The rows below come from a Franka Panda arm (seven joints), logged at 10 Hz.
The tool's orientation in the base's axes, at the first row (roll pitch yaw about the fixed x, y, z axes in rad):
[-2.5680 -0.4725 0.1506]
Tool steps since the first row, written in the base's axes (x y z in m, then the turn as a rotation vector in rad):
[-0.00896 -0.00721 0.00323 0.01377 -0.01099 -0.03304]
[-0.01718 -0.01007 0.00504 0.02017 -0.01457 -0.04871]
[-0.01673 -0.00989 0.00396 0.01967 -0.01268 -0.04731]
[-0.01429 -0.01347 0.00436 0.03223 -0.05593 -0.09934]
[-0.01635 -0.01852 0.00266 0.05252 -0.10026 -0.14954]
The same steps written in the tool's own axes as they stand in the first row. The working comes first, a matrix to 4 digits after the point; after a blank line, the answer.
The tool's axes in the first row as the columns of a matrix, in the base's axes (used below as rounded here):
[0.8804 0.3702 0.2965]
[0.1336 -0.7934 0.5939]
[0.4551 -0.4832 -0.7479]

[-0.00738 0.00084 -0.00935 -0.00438 0.02978 0.02227]
[-0.01418 -0.00081 -0.01484 -0.00636 0.04256 0.03376]
[-0.01425 -0.00026 -0.01380 -0.00591 0.04020 0.03368]
[-0.01240 0.00329 -0.01550 -0.02431 0.10431 0.05064]
[-0.01566 0.00736 -0.01784 -0.03521 0.17125 0.06787]

